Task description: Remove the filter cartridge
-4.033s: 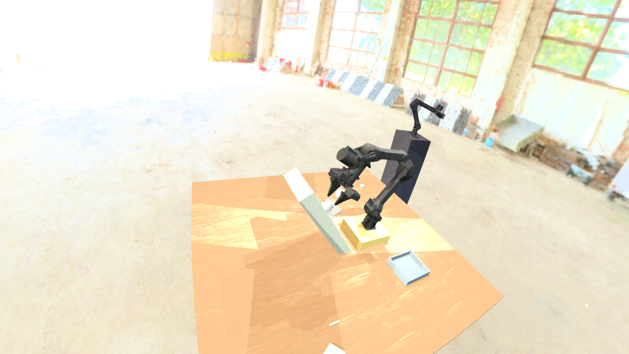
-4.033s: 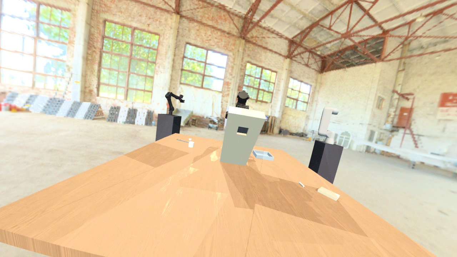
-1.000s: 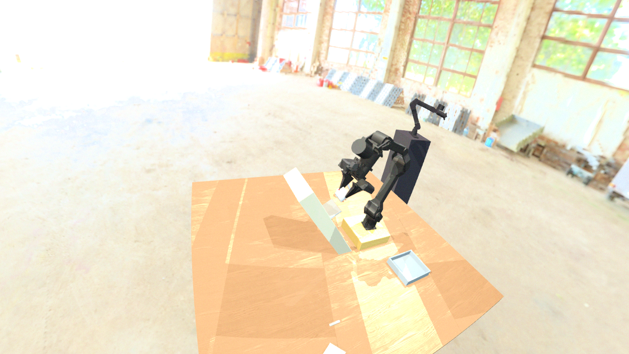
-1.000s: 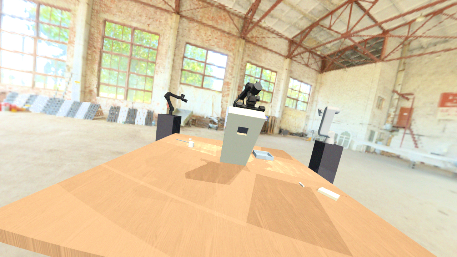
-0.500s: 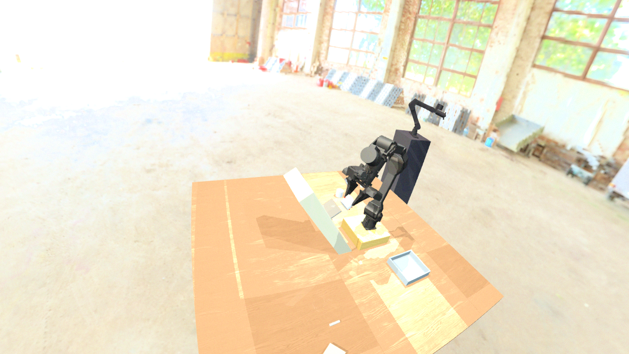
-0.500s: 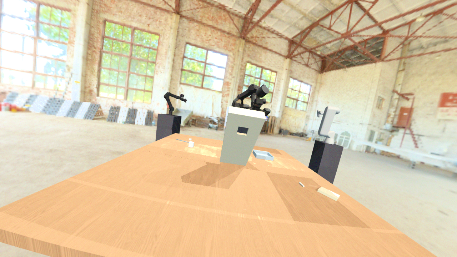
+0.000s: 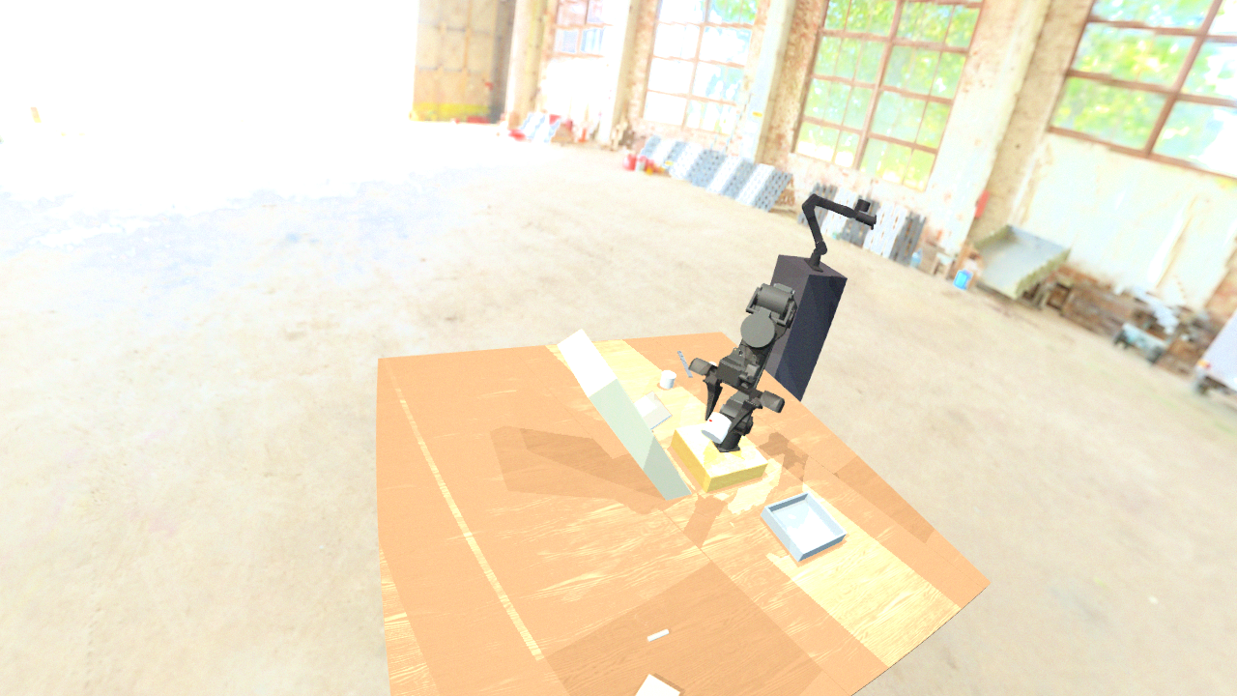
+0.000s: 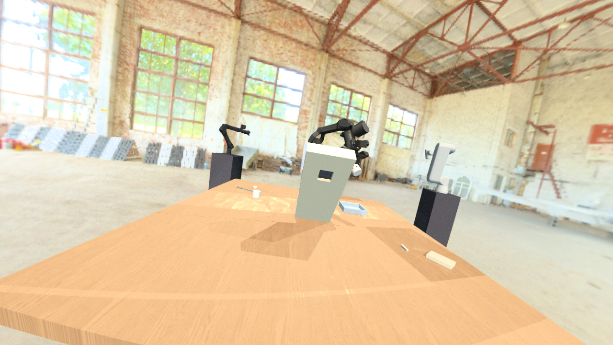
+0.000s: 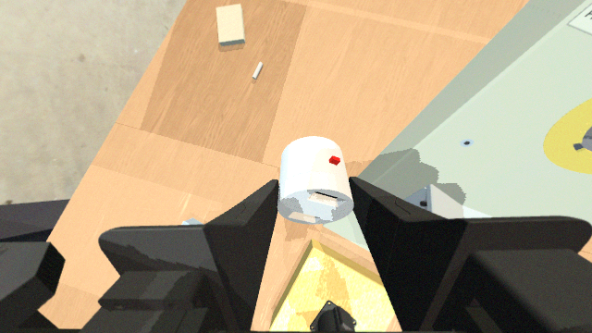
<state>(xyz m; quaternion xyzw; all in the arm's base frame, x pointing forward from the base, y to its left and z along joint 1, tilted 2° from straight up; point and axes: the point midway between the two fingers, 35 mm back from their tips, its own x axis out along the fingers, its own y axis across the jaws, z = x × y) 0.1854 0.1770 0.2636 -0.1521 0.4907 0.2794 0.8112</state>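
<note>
Now: the tray 290 mm behind my gripper tip, 80 mm to the left of it and 280 mm below it. Also, from my gripper tip: white round filter cartridge right at my gripper tip; then pale block 200 mm ahead, 370 mm to the left, 280 mm below; then small white stick 150 mm ahead, 240 mm to the left, 280 mm below.
</note>
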